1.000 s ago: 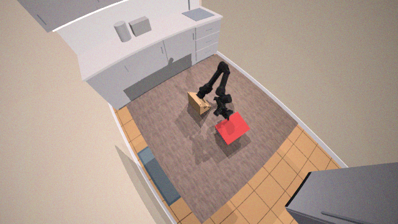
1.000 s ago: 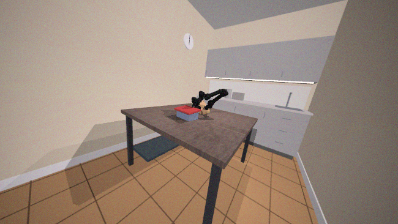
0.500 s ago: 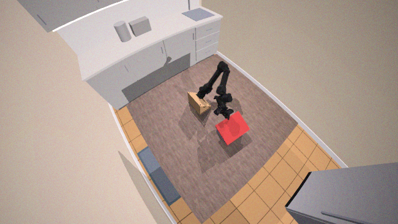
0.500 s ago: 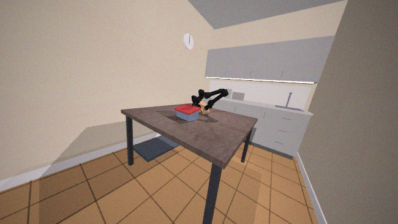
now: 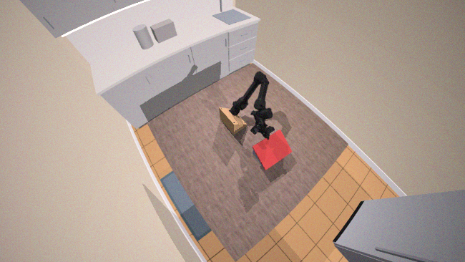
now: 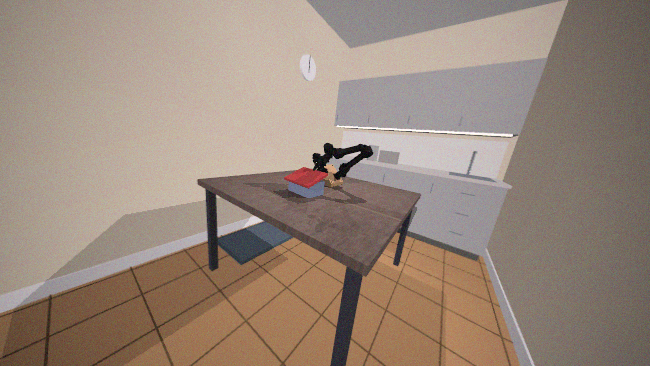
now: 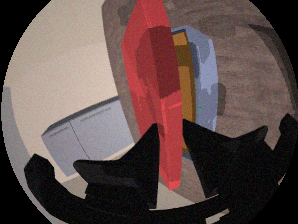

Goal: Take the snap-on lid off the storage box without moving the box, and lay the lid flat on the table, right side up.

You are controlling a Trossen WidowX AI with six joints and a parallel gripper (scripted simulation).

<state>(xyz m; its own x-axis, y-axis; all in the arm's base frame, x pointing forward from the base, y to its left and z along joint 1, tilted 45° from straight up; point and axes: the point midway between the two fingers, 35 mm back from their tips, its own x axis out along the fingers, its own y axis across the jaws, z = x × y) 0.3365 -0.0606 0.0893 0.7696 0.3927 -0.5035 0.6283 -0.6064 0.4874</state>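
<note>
Right now my gripper tip is 80 mm short of the red lid, 10 mm to the left of it and 30 mm above it. Also, from my gripper tip: blue storage box (60 mm ahead, 10 mm to the right, 100 mm below).
</note>
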